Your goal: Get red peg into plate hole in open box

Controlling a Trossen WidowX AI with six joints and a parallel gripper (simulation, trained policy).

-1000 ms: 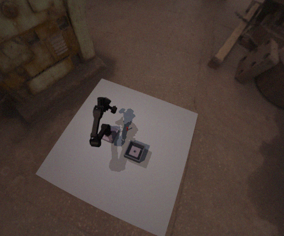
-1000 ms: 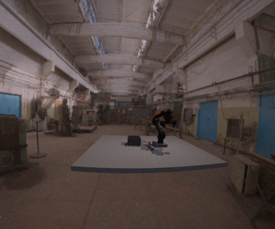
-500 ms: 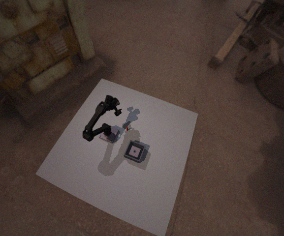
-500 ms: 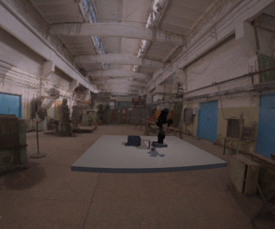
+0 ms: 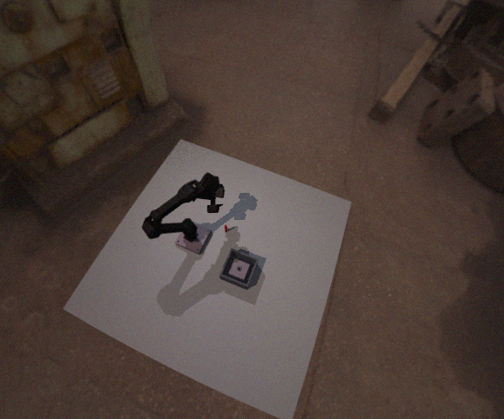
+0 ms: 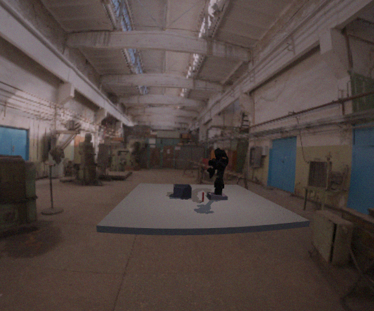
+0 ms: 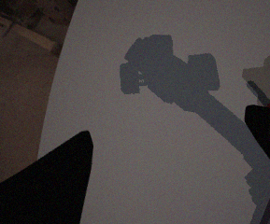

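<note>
Now: the red peg 190 mm below my gripper tip, 80 mm to the right of it and 70 mm ahead of it. The rest, counted from my gripper tip: dark box: 270 mm ahead, 250 mm to the right, 200 mm below.
</note>
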